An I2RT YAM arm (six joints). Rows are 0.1 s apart.
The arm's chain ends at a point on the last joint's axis. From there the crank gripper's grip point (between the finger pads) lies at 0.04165 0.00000 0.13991 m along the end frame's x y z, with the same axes.
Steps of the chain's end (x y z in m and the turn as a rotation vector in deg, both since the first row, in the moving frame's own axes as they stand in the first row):
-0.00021, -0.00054, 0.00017, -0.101, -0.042, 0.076
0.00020, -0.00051, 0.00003, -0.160, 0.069, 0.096
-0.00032, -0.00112, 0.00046, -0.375, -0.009, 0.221
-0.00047, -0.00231, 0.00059, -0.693, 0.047, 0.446
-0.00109, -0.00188, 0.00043, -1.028, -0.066, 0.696
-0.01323, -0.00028, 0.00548, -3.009, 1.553, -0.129
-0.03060, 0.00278, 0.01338, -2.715, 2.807, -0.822
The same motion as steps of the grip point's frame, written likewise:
-0.00031, -0.00024, 0.00020, -0.101, -0.042, 0.076
0.00037, -0.00005, -0.00002, -0.160, 0.069, 0.096
-0.00034, -0.00004, 0.00046, -0.375, -0.009, 0.221
-0.00036, -0.00029, 0.00054, -0.693, 0.047, 0.446
-0.00127, 0.00114, 0.00045, -1.028, -0.066, 0.696
-0.00945, 0.00694, 0.00411, -3.009, 1.553, -0.129
-0.02376, 0.00871, 0.01103, -2.715, 2.807, -0.822

